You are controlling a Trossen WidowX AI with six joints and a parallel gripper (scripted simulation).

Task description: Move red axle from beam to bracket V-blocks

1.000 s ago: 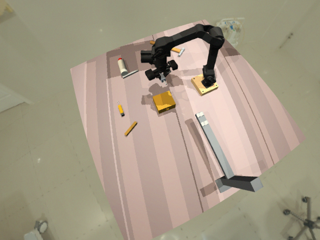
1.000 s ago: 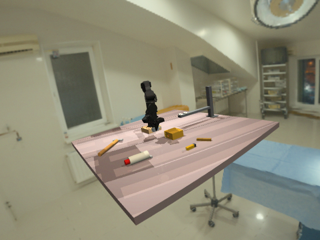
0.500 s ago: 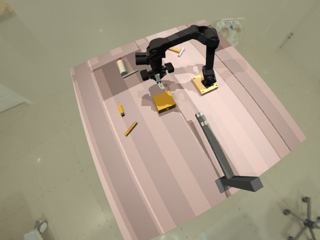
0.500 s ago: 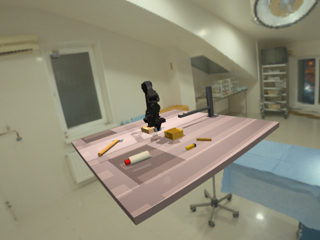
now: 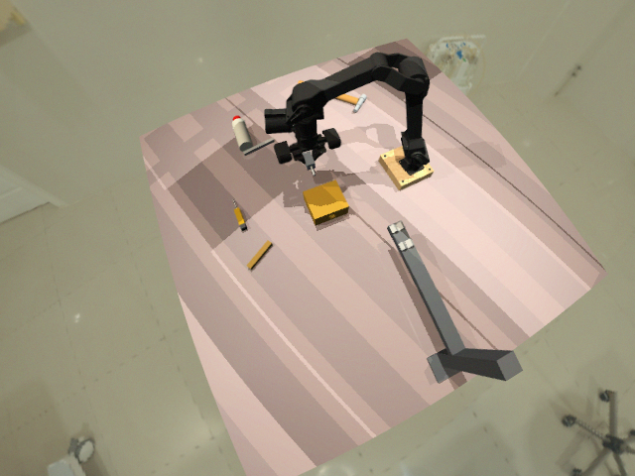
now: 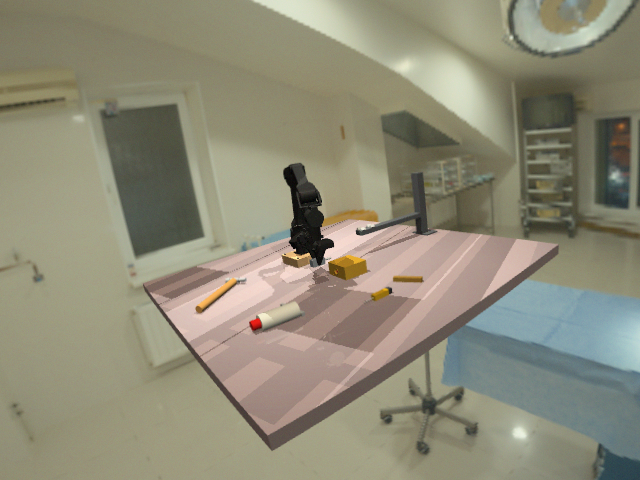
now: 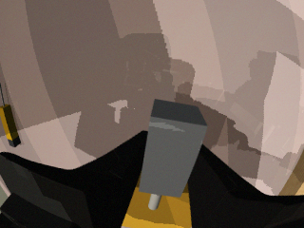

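Right now my gripper tip is 1 cm short of the yellow beam, 13 cm to the right of it and 5 cm above it. The rest, counted from my gripper tip: yellow screwdriver: 27 cm ahead, 2 cm to the left, 7 cm below; then grey bar: 10 cm ahead, 20 cm to the right, 7 cm below; then light-blue piece: 2 cm to the left, 1 cm above.
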